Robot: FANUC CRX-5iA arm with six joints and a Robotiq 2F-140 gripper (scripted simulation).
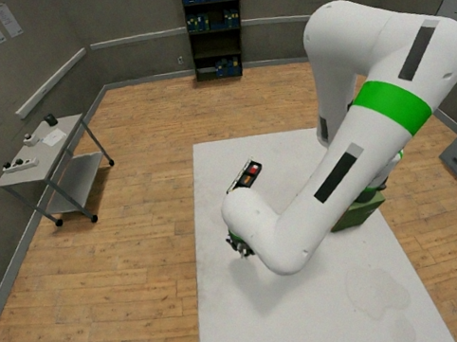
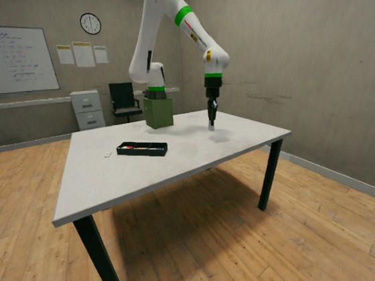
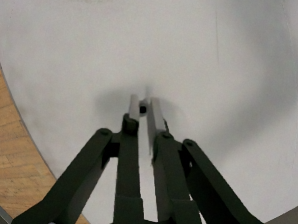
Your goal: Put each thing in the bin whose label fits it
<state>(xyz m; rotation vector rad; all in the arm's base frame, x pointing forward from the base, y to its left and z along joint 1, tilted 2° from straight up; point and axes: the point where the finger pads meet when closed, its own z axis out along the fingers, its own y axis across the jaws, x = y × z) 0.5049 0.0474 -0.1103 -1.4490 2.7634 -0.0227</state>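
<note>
Now: hand 32 cm to the left of the yellow ring, 8 cm past it and 8 cm above it. Round my hand: black bin tray (39 cm to the right, 15 cm behind, 8 cm below); red piece (44 cm to the right, 22 cm behind, 8 cm below); orange object (38 cm to the right, 16 cm behind, 8 cm below).
</note>
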